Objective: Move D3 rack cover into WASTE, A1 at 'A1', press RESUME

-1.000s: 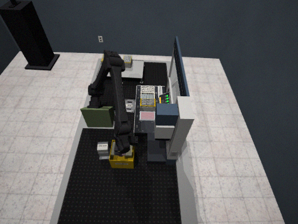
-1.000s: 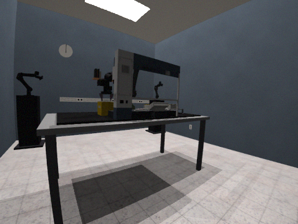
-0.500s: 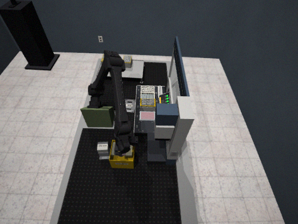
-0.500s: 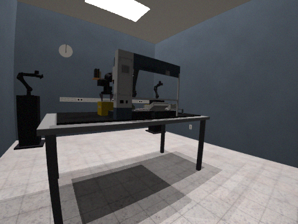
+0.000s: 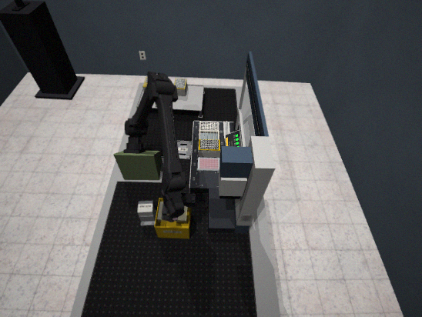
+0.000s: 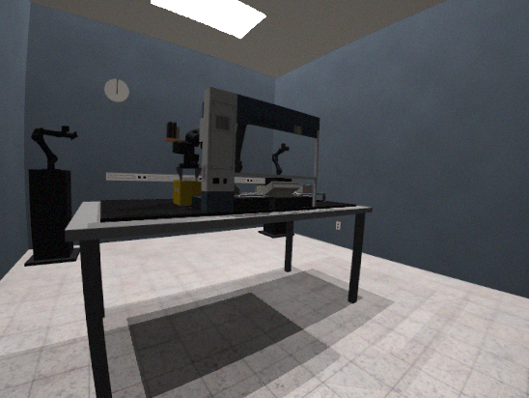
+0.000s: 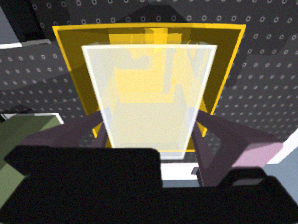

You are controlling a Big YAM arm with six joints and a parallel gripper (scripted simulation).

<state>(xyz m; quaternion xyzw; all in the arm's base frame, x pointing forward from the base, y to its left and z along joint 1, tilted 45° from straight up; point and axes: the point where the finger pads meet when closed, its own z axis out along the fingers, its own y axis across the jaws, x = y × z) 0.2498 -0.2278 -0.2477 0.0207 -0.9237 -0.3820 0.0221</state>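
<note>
Right now the clear cover is 10 mm above my hand. The rest, counted from my hand: yellow waste bin 100 mm below; then liquid handler tower 330 mm ahead, 140 mm above, 40 mm to the left; then resume key box 140 mm behind, 80 mm below, 50 mm to the left.
</note>
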